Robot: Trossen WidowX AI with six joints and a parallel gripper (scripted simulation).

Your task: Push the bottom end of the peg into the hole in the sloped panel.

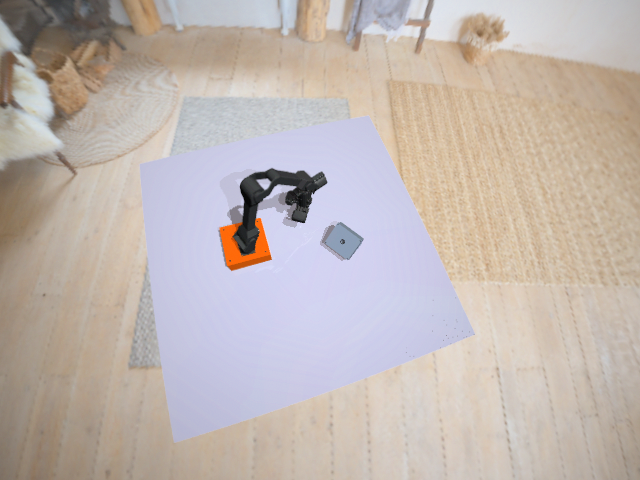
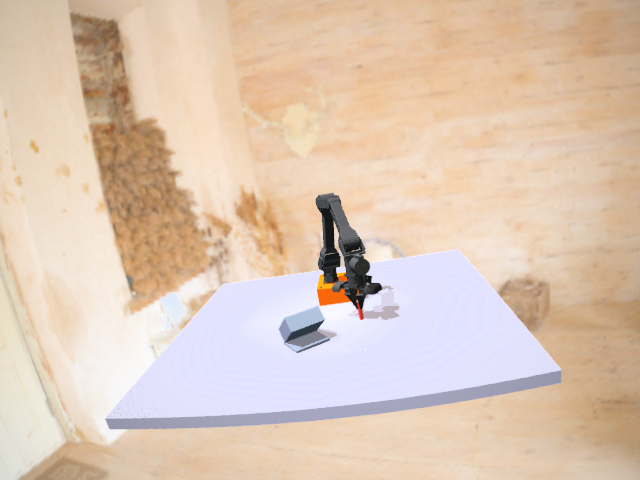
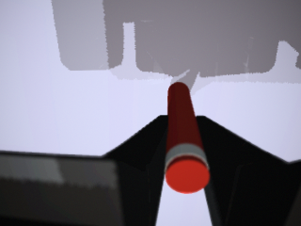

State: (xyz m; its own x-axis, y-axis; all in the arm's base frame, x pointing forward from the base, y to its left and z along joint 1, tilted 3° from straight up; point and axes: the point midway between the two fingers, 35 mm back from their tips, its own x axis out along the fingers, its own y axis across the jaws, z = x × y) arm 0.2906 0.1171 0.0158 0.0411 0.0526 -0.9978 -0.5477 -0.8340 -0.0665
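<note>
Right now the sloped panel is 20 cm to the right of my gripper tip, 13 cm ahead of it and 2 cm above it. From my gripper tip the other things lie so: flat foot plate: 19 cm to the right, 14 cm ahead, 4 cm below; red peg: 2 cm above.
</note>
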